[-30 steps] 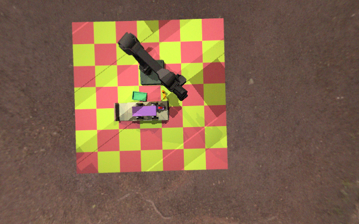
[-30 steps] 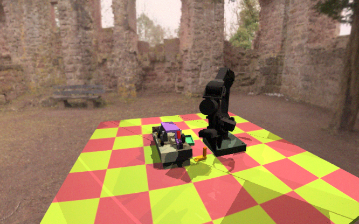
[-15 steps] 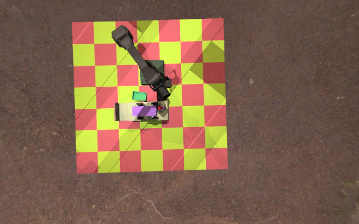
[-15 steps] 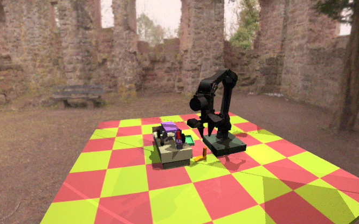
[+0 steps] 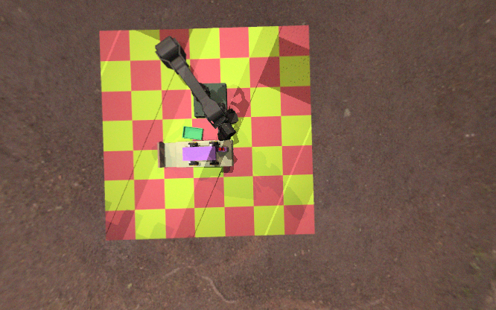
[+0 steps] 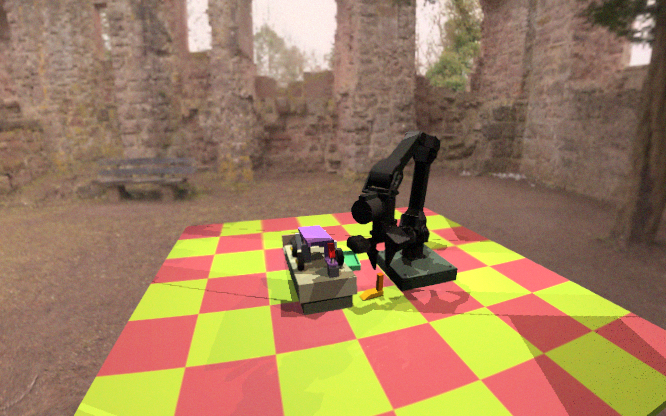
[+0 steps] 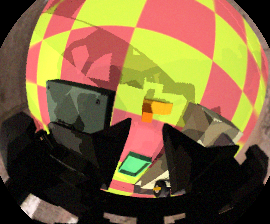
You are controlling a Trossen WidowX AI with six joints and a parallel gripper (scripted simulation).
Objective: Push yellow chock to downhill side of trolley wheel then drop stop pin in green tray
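Now: the yellow chock 20 mm ahead of my gripper tip and 60 mm below it. Round my gripper tip: red-headed stop pin 140 mm ahead, 20 mm to the right, 50 mm above; trolley 140 mm ahead, 140 mm to the right, 30 mm above; green tray 10 mm behind, 210 mm to the right, 90 mm below.
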